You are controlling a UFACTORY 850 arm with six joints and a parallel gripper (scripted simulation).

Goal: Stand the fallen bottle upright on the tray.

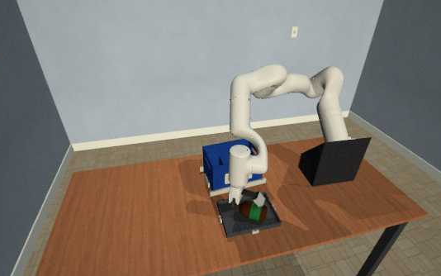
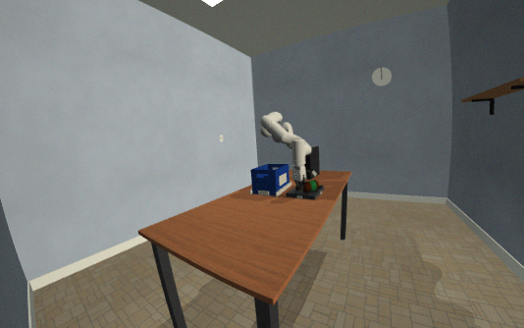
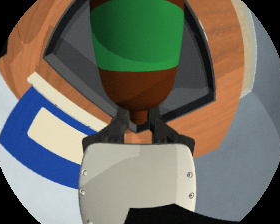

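My gripper is now 50 mm past the bottle and 30 mm to the right of it. Round my hand: blue crate (240 mm to the right, 40 mm above, 30 mm behind); tray (50 mm behind, 30 mm to the left, 30 mm below).
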